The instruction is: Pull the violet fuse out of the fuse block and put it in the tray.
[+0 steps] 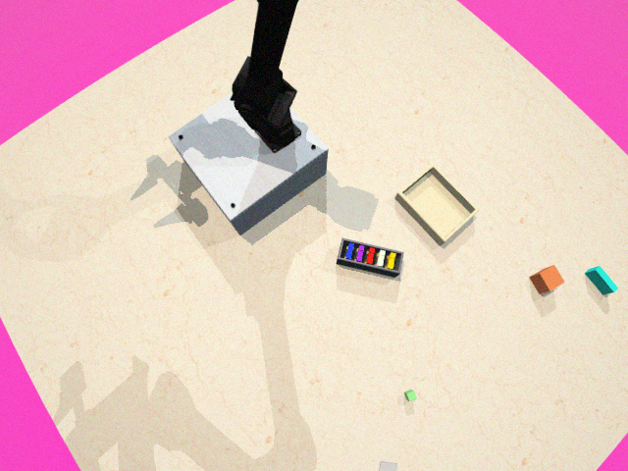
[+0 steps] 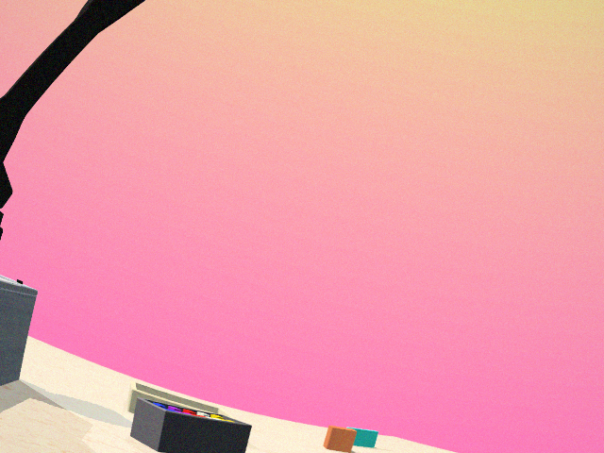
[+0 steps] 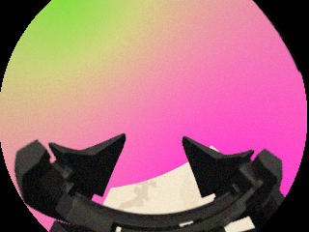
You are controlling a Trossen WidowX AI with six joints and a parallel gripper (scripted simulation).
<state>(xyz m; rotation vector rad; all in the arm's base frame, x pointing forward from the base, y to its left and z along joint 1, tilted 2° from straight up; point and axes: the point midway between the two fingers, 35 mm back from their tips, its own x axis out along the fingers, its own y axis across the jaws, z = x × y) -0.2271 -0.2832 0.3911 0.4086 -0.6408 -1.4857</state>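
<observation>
Right now the violet fuse is 500 mm ahead of my gripper tip, 450 mm below it and 320 mm to the left of it. Round my gripper tip: yellow fuse 540 mm ahead, 450 mm below, 350 mm to the left; then blue fuse 480 mm ahead, 450 mm below, 300 mm to the left; then red fuse 510 mm ahead, 450 mm below, 330 mm to the left.
</observation>
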